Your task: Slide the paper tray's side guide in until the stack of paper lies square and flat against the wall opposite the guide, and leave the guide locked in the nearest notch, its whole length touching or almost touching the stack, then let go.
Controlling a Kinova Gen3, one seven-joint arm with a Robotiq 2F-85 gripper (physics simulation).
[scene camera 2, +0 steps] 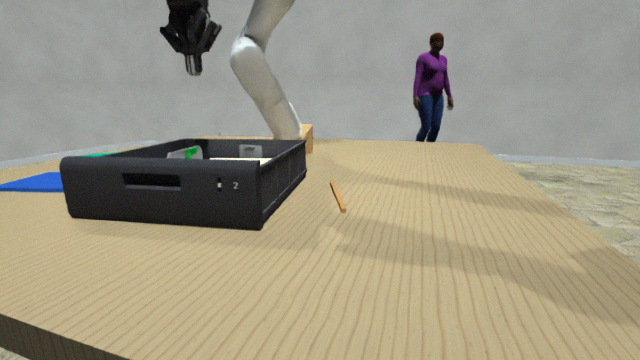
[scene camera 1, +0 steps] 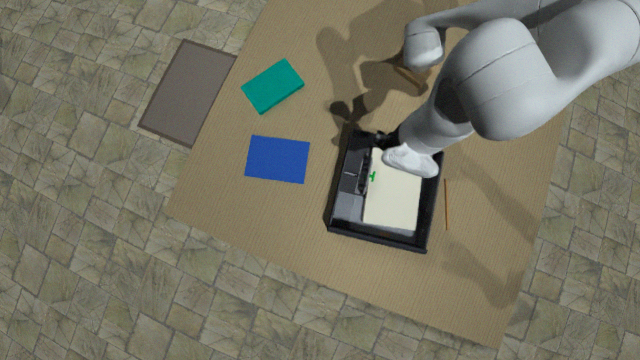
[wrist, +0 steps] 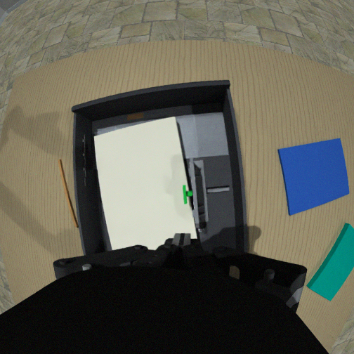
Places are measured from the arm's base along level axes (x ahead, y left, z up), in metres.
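Pixels of known places: gripper, between the fingertips: (scene camera 2: 194, 75); arm's base, origin of its link: (scene camera 2: 289, 134).
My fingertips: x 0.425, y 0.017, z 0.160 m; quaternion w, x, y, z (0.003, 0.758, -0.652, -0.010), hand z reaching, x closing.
Note:
Ahead of a thing's pixels: the offset from my fingertips to its top centre. "spot": to the spot under its first point.
The black paper tray @[0.052 m ahead, 0.069 m left, 0.127 m down] (scene camera 1: 377, 241) (scene camera 2: 160, 200) (wrist: 150, 95) stands on the table. The cream paper stack @[0.030 m ahead, 0.093 m left, 0.179 m down] (scene camera 1: 395, 200) (scene camera 2: 240, 159) (wrist: 140, 185) lies in it, beside the wall opposite the guide, and looks slightly turned against the tray walls. The grey side guide @[0.036 m ahead, 0.003 m left, 0.141 m down] (scene camera 1: 365, 175) (scene camera 2: 176, 154) (wrist: 198, 195) stands upright along the stack's other side. In the wrist view a dark, narrow gap between them widens toward the handled front wall. Its green tab @[spot: 0.036 m ahead, 0.007 m left, 0.150 m down] (scene camera 1: 372, 176) (scene camera 2: 191, 152) (wrist: 185, 194) overhangs the stack. Notch engagement is not visible. My gripper (scene camera 2: 194, 74) (wrist: 182, 243) is shut, empty, above the tray.
A blue flat pad @[0.120 m ahead, 0.304 m right, 0.214 m down] (scene camera 1: 277, 159) (scene camera 2: 35, 182) (wrist: 314, 176) and a teal block @[0.110 m back, 0.452 m right, 0.204 m down] (scene camera 1: 273, 86) (wrist: 332, 262) lie beyond the guide side. An orange stick @[0.014 m back, 0.298 m left, 0.215 m down] (scene camera 1: 447, 205) (scene camera 2: 337, 196) (wrist: 68, 193) lies along the opposite side. A person (scene camera 2: 432, 85) stands beyond the table.

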